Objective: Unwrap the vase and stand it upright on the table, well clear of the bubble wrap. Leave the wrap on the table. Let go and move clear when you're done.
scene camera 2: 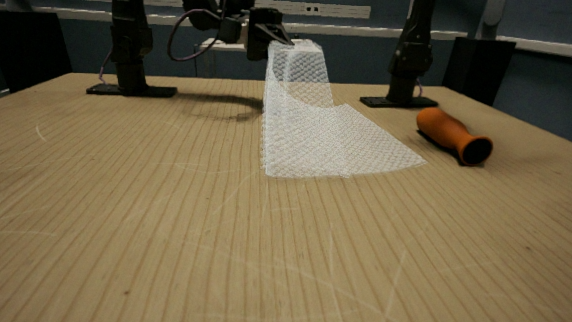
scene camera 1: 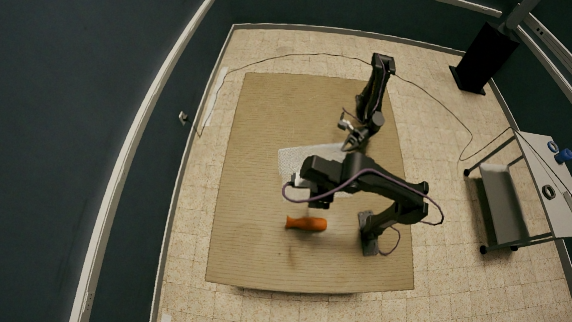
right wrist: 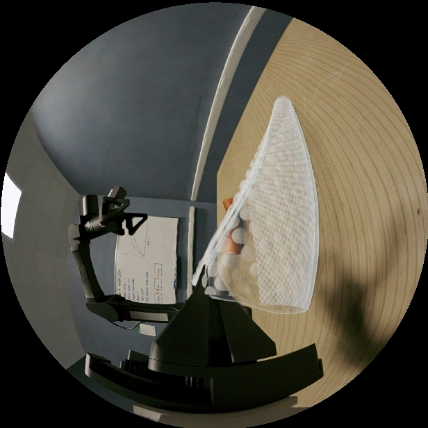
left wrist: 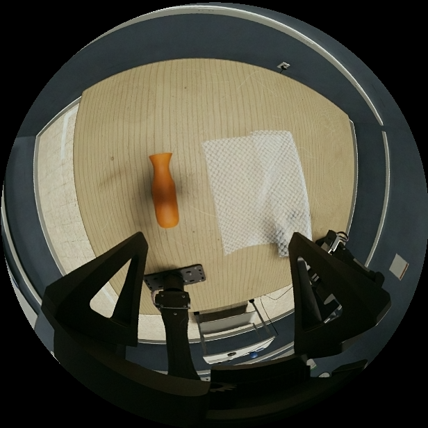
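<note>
The orange vase (scene camera 1: 307,224) (scene camera 2: 446,131) (left wrist: 165,192) lies on its side on the bare table, beside the wrap and apart from it. The translucent bubble wrap (scene camera 1: 290,160) (scene camera 2: 320,142) (left wrist: 240,192) (right wrist: 285,225) is partly spread on the table, with one end lifted and drooping. My right gripper (scene camera 1: 346,146) (scene camera 2: 290,43) (right wrist: 207,269) is shut on that raised end of the wrap. My left gripper (left wrist: 216,240) is open and empty, high above the table; in scene camera 1 its fingers are hidden under its arm.
The left arm's base (scene camera 1: 369,234) (scene camera 2: 399,102) (left wrist: 175,276) is fixed near the table edge, close to the vase's rounded end. The right arm's base (scene camera 2: 131,90) stands at the same side. A wheeled cart (scene camera 1: 537,220) stands on the floor off the table (scene camera 1: 260,260).
</note>
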